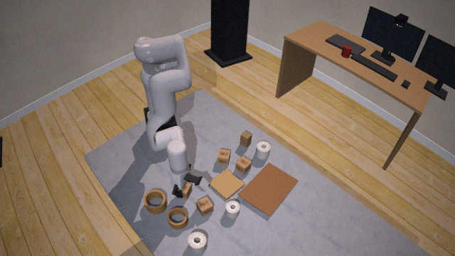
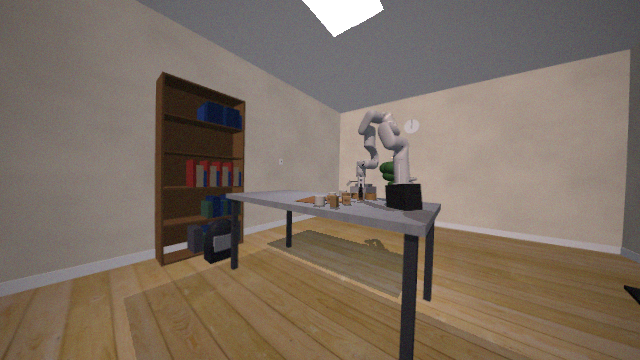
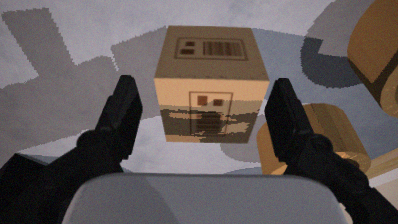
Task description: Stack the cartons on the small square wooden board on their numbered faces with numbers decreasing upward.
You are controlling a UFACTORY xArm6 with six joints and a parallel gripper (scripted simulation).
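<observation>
The square wooden board lies 19 cm to the left of my hand, 6 cm ahead of it and 4 cm below it. From my hand the other things lie so: carton 12 cm ahead, 4 cm to the left, 2 cm below.
</observation>
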